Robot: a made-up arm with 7 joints. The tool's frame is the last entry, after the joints. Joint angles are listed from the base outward.
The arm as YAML. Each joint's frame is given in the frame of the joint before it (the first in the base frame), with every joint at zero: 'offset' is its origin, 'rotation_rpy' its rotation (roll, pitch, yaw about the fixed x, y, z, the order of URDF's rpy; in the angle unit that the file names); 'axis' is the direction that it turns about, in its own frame. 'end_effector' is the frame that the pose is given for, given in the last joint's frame.
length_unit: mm
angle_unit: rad
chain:
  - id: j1
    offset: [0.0, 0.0, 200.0]
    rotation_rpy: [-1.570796, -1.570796, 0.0]
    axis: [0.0, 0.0, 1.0]
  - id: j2
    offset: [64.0, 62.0, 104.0]
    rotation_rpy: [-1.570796, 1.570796, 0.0]
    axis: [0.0, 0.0, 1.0]
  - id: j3
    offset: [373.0, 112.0, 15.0]
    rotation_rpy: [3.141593, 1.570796, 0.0]
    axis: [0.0, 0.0, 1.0]
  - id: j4
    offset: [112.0, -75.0, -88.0]
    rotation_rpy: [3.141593, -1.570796, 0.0]
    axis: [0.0, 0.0, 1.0]
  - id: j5
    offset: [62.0, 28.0, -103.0]
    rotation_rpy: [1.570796, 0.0, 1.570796]
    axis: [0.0, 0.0, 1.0]
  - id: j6
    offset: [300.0, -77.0, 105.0]
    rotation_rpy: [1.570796, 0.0, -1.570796]
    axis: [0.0, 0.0, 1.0]
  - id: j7
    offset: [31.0, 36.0, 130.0]
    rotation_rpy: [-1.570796, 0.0, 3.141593]
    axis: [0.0, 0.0, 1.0]
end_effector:
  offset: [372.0, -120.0, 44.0]
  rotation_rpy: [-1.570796, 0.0, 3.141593]
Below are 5 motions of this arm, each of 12 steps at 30 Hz.
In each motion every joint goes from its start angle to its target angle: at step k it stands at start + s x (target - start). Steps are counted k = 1, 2, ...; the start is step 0. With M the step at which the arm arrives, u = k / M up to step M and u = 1 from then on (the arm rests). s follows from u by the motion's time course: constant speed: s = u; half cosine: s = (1 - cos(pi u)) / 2; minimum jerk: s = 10 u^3 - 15 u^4 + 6 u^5.
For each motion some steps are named. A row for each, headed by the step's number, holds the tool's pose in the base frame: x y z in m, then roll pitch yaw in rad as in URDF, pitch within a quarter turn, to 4 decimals.
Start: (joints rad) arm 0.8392 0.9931 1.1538 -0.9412 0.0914 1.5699 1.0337
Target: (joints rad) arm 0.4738 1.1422 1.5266 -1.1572 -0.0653 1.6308 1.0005
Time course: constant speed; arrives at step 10
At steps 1, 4, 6, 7, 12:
1: -0.3603 0.2911 0.2604 2.1290 0.8650 -0.7761
4: -0.3361 0.2899 0.2411 2.2010 0.8808 -0.7237
6: -0.3210 0.2888 0.2286 2.2490 0.8877 -0.6793
7: -0.3137 0.2881 0.2225 2.2726 0.8898 -0.6547
12: -0.2932 0.2864 0.2044 2.3405 0.8891 -0.5727

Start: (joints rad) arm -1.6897 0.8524 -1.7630 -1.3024 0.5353 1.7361 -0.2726
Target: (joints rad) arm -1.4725 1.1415 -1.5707 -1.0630 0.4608 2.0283 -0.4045
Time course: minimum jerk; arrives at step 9
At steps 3, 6, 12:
3: 0.2290 -0.2186 0.4690 2.7201 0.8940 1.5833
6: 0.3082 -0.1894 0.4194 2.9446 0.7276 1.9204
12: 0.3334 -0.1753 0.3972 3.0054 0.6521 2.0104

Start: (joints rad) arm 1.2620 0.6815 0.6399 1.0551 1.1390 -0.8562 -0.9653
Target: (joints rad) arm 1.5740 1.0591 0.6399 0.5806 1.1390 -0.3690 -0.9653
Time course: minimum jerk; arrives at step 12
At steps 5, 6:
5: -0.3843 0.1868 0.0234 2.8762 -0.4787 -2.2531
6: -0.3692 0.2071 0.0354 2.7766 -0.5525 -2.3891

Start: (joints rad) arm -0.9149 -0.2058 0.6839 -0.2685 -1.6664 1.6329 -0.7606
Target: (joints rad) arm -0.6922 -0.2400 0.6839 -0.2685 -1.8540 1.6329 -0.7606
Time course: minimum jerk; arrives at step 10
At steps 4, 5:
4: -0.1740 -0.3483 0.2264 -1.7667 -0.2680 0.6892
5: -0.1760 -0.3468 0.2288 -1.7689 -0.2574 0.6812

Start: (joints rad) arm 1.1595 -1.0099 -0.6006 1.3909 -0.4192 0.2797 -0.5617
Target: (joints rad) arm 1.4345 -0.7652 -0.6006 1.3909 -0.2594 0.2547 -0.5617
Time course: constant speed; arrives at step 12
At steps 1, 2, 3, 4, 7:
1: 0.2018 -0.4119 0.2604 -2.1933 0.8621 0.3228
2: 0.1920 -0.4132 0.2507 -2.1796 0.8743 0.3043
3: 0.1818 -0.4141 0.2416 -2.1673 0.8871 0.2847
4: 0.1714 -0.4147 0.2329 -2.1564 0.9003 0.2640
7: 0.1389 -0.4150 0.2099 -2.1334 0.9427 0.1940

